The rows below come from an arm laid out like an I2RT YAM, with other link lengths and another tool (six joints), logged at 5 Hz.
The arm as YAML. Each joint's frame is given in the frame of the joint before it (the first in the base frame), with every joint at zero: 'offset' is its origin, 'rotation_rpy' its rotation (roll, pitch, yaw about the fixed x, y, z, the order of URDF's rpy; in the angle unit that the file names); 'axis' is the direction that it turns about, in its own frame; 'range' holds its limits. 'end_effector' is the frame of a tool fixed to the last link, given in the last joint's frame.
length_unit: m
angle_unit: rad
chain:
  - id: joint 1
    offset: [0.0, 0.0, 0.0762]
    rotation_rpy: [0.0, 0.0, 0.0]
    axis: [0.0, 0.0, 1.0]
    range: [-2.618, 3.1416]
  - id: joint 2
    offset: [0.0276, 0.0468, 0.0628]
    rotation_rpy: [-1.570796, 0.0, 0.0]
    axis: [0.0, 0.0, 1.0]
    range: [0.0, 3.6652]
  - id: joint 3
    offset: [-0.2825, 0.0, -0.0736]
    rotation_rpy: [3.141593, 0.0, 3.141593]
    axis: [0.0, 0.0, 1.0]
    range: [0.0, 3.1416]
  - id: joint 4
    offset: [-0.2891, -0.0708, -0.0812]
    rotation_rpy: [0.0, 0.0, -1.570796]
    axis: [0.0, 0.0, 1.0]
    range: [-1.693, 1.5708]
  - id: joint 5
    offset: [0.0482, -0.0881, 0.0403]
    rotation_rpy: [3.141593, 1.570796, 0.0]
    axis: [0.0, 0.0, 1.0]
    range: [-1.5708, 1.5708]
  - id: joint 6
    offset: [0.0, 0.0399, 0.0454]
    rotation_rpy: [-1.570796, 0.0, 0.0]
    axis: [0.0, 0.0, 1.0]
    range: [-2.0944, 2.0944]
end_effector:
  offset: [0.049, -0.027, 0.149]
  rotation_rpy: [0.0, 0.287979, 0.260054]
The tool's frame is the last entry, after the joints.
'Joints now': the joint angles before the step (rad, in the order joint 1, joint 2, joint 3, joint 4, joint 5, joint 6). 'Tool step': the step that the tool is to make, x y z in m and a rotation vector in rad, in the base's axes. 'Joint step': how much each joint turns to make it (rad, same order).
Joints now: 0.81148 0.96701 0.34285 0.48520 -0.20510 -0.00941
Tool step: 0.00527 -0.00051 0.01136 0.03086 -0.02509 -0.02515
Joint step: -0.00002 -0.00810 -0.00078 0.03351 0.02459 0.00611
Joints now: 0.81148 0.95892 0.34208 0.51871 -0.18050 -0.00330
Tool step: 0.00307 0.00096 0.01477 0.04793 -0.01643 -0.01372
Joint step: 0.00001 -0.00323 0.00080 0.04592 0.01216 0.02236
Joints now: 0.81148 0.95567 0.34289 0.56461 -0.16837 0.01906
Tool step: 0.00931 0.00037 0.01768 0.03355 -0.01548 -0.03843
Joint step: -0.00002 -0.00057 0.02582 0.01056 0.03804 0.01315
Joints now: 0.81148 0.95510 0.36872 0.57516 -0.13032 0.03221
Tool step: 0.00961 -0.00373 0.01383 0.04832 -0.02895 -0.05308
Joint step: -0.00039 0.00000 -0.00726 0.06343 0.05288 0.01145
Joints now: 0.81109 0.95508 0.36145 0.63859 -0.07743 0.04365
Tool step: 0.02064 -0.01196 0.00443 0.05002 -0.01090 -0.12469
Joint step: 0.00036 0.01420 -0.02703 0.08533 0.12654 0.01809
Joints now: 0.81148 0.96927 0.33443 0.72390 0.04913 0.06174
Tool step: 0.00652 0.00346 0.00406 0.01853 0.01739 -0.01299
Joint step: 0.00000 0.03131 0.02352 0.00790 0.01520 0.02415
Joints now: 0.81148 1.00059 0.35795 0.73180 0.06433 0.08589
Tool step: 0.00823 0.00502 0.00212 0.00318 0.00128 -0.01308
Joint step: -0.00001 0.04585 0.02706 0.02008 0.01330 0.00194
